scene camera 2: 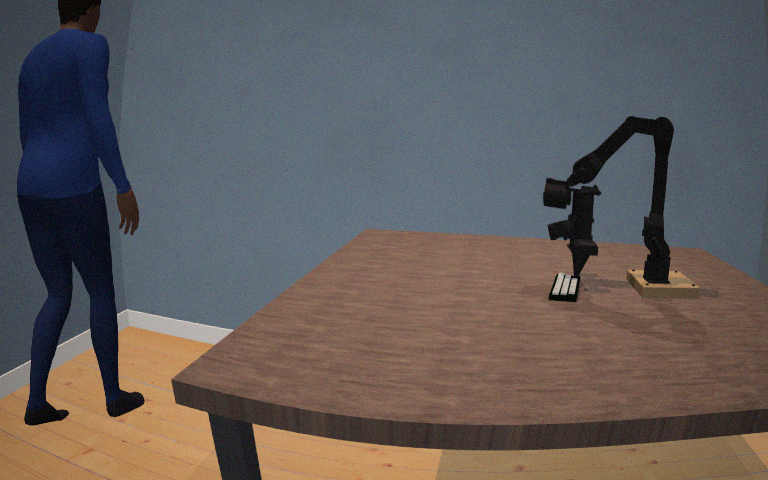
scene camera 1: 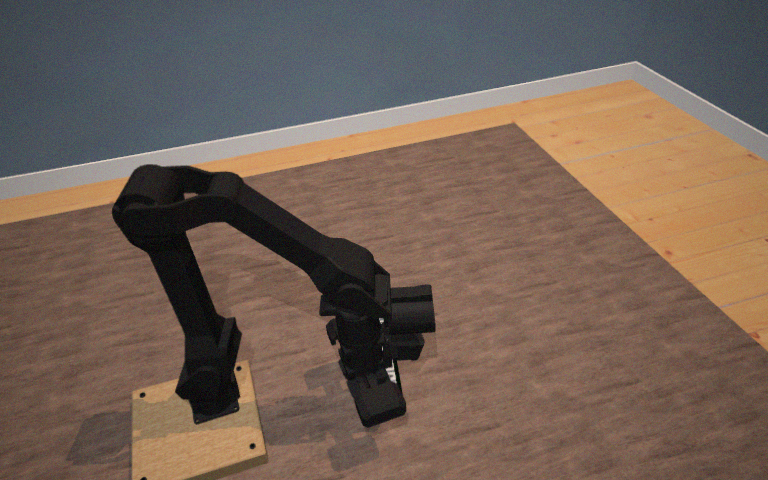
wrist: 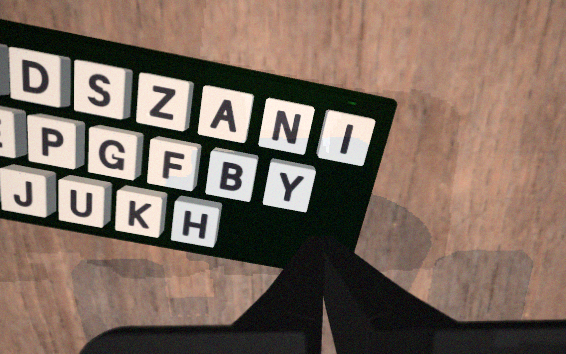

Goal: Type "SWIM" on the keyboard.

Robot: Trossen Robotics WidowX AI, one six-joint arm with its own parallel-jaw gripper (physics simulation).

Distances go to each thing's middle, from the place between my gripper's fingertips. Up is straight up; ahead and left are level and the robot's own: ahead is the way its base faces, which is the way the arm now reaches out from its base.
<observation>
Now: hand 4 cm short of the I key point(wrist: 344, 137) and 1 cm to the left of it. The rest, counted from my hand: S key point(wrist: 99, 89) 6 cm to the left, 6 cm ahead.
</observation>
